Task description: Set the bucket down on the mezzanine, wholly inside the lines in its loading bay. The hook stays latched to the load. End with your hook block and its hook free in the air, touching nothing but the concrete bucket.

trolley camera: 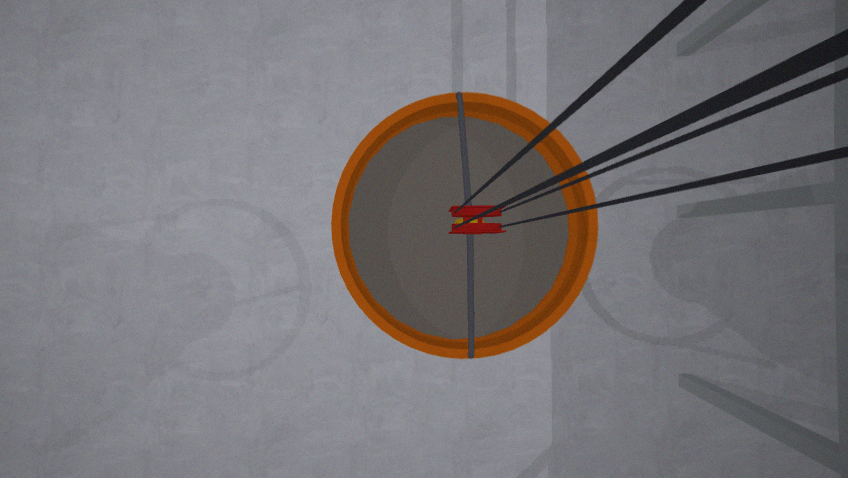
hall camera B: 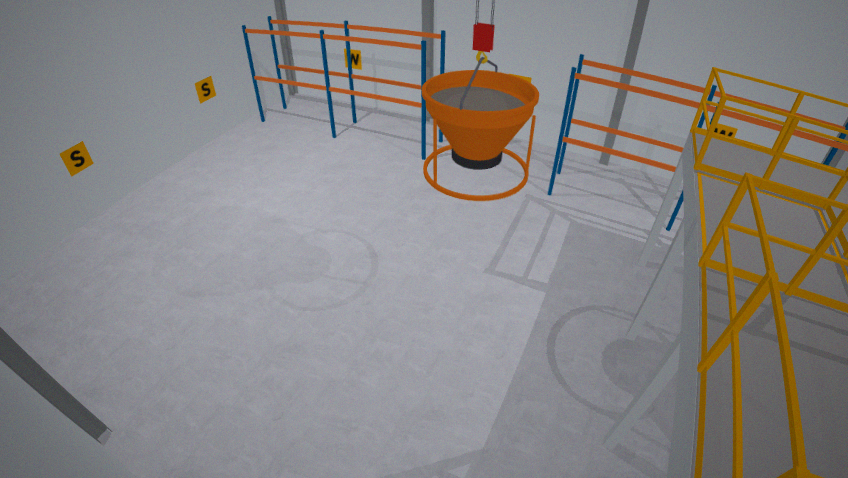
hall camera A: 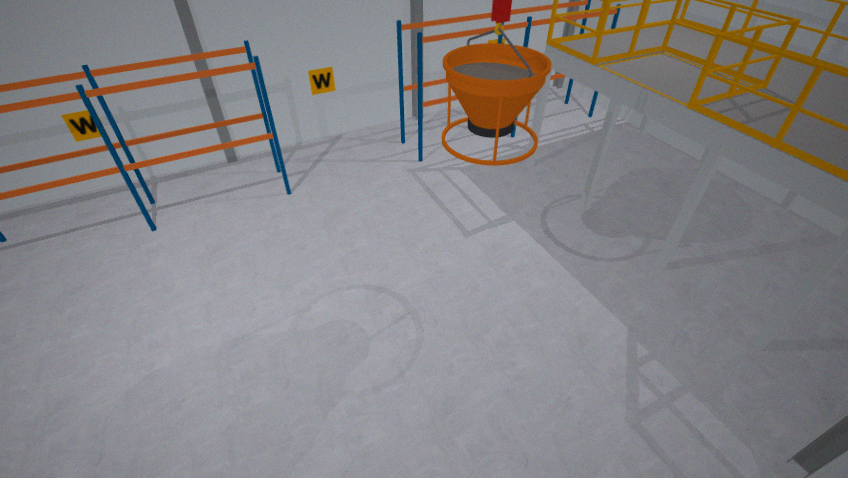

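The orange concrete bucket (hall camera A: 489, 109) (hall camera B: 478, 135) (trolley camera: 409, 273), filled with grey material, hangs upright in the air; its base ring touches nothing visible. My hook (hall camera A: 498, 28) (hall camera B: 481, 57) is latched on its bail, below the red hook block (hall camera A: 501, 8) (hall camera B: 483, 37) (trolley camera: 476, 210). The ropes run to the upper right in the trolley view. The grey mezzanine (hall camera A: 653, 96) (hall camera B: 685, 296) stands to the right of the bucket in both hall views, its deck edged with yellow railings that have a gap in hall camera A. I cannot clearly make out the loading bay's lines.
A blue and orange rack (hall camera A: 116, 158) (hall camera B: 561, 131) stands by the wall, and another rack (hall camera A: 420, 95) (hall camera B: 327, 84) stands behind the bucket in hall camera A. Yellow railings (hall camera A: 792, 106) (hall camera B: 736, 332) rise above the deck. Slanting grey legs (hall camera A: 600, 148) (trolley camera: 754, 409) stand under the mezzanine.
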